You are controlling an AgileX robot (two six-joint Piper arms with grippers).
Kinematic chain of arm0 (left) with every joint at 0, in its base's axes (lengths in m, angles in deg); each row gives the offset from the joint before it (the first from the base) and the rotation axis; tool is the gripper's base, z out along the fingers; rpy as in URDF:
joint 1: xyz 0 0 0.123 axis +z
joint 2: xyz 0 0 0 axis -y
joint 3: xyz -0.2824 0 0.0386 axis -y
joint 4: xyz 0.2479 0 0.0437 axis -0.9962 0 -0.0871
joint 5: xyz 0 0 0 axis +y
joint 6: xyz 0.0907 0 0.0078 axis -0.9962 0 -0.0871
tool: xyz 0 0 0 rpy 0 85 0
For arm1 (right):
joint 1: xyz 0 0 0.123 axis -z
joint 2: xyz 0 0 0 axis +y
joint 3: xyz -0.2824 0 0.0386 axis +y
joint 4: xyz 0.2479 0 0.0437 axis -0.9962 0 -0.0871
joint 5: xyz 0 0 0 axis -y
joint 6: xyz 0.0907 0 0.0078 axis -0.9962 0 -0.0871
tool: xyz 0 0 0 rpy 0 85 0
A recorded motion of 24 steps. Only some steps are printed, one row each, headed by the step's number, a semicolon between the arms.
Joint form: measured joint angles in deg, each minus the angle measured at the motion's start. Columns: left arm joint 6, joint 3, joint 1, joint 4, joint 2, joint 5; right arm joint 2, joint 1, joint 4, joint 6, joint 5, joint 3.
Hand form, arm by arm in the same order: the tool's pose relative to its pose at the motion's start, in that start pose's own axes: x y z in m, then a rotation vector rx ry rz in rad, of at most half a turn. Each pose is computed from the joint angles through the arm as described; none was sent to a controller.
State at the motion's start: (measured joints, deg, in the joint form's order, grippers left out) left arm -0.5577 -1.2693 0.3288 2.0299 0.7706 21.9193; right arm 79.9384 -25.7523 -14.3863 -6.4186 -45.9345 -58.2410
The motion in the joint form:
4: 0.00 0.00 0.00 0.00 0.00 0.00; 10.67 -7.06 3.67 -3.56 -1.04 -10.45
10: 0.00 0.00 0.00 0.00 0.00 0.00; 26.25 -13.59 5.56 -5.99 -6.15 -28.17
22: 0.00 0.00 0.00 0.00 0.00 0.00; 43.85 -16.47 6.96 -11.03 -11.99 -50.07
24: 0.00 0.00 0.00 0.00 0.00 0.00; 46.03 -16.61 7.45 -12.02 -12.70 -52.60
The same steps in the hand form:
4: 0.0000 0.0000 0.0000 0.0000 0.0000 0.0000; -0.0281 0.0406 0.0330 0.0003 0.0479 -0.0894
10: 0.0000 0.0000 0.0000 0.0000 0.0000 0.0000; -0.0612 0.0960 0.0837 -0.0097 0.1229 -0.1754
22: 0.0000 0.0000 0.0000 0.0000 0.0000 0.0000; -0.0946 0.1354 0.1467 -0.0014 0.1571 -0.1567
24: 0.0000 0.0000 0.0000 0.0000 0.0000 0.0000; -0.0975 0.1375 0.1557 0.0074 0.1610 -0.1474

